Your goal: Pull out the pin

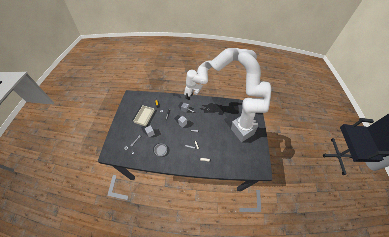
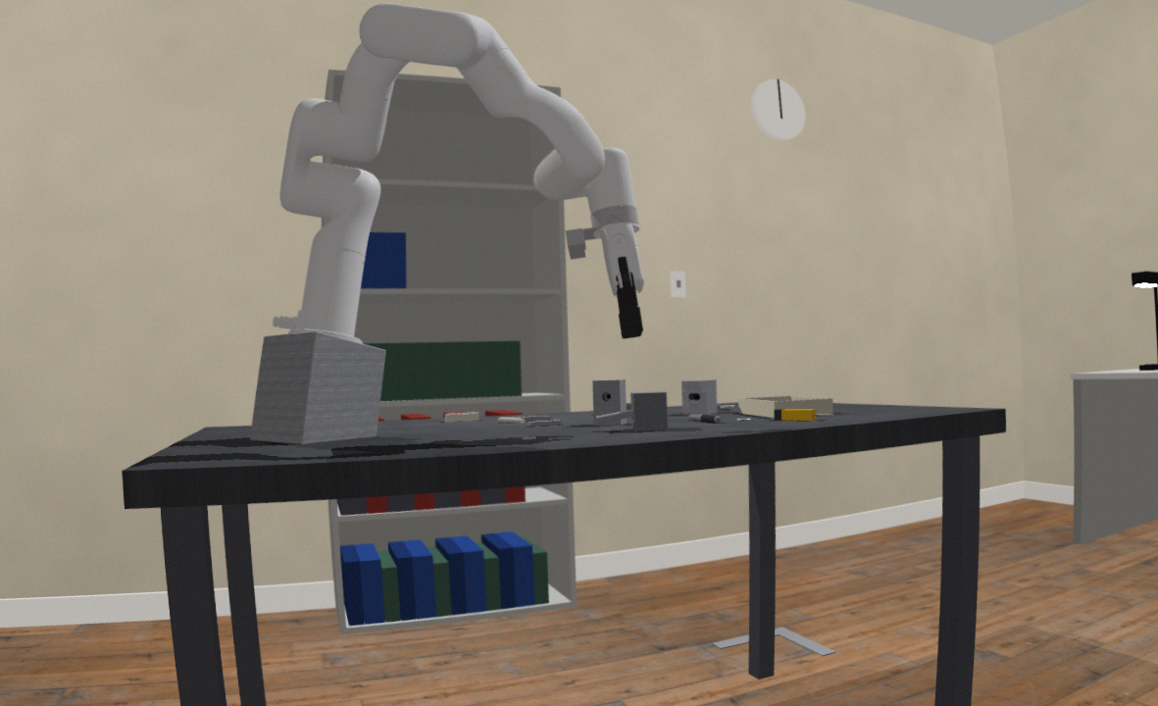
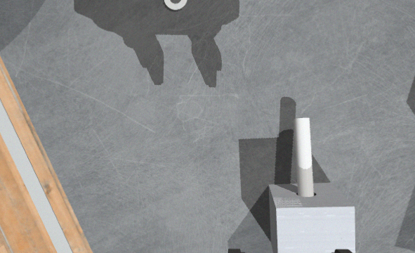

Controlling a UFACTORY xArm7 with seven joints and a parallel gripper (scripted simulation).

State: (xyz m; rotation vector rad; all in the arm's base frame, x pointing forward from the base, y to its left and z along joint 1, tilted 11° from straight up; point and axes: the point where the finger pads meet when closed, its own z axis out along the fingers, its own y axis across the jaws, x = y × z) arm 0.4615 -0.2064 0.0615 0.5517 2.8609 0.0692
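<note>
Now: hand 15 cm above the pale pin, 3 cm to the right of it and 1 cm past it. Round my hand: round dish 45 cm to the left, 16 cm below, 16 cm ahead; then cream tray 39 cm ahead, 16 cm below, 15 cm to the left.
</note>
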